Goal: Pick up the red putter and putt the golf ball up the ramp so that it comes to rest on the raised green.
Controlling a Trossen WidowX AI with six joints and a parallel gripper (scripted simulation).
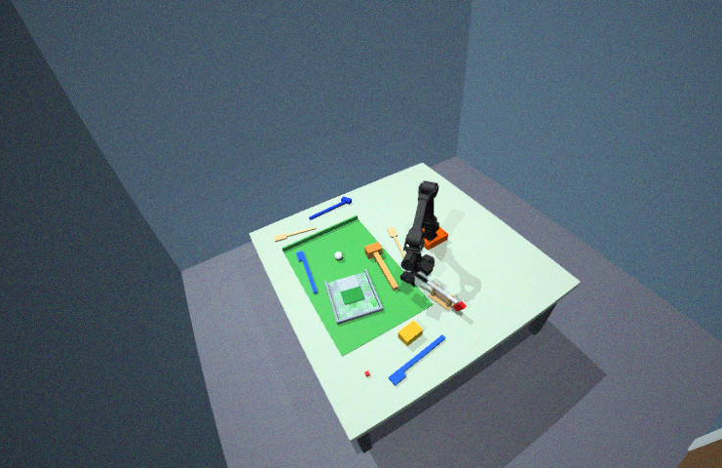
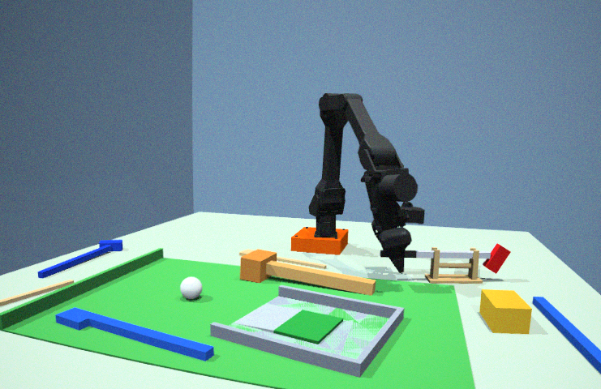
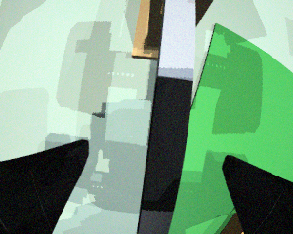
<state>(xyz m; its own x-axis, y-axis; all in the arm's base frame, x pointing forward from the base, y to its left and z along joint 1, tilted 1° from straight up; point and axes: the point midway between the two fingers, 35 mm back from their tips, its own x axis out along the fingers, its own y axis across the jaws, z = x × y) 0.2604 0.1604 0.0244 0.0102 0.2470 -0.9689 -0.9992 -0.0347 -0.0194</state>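
My gripper tip is now 1 cm past the wooden stand and 13 cm to the right of it. Round my gripper tip: white golf ball (18 cm ahead, 42 cm to the right, 1 cm below); dark green rail (14 cm ahead, 64 cm to the right, 2 cm below); yellow block (23 cm ahead, 16 cm to the left, 1 cm below).
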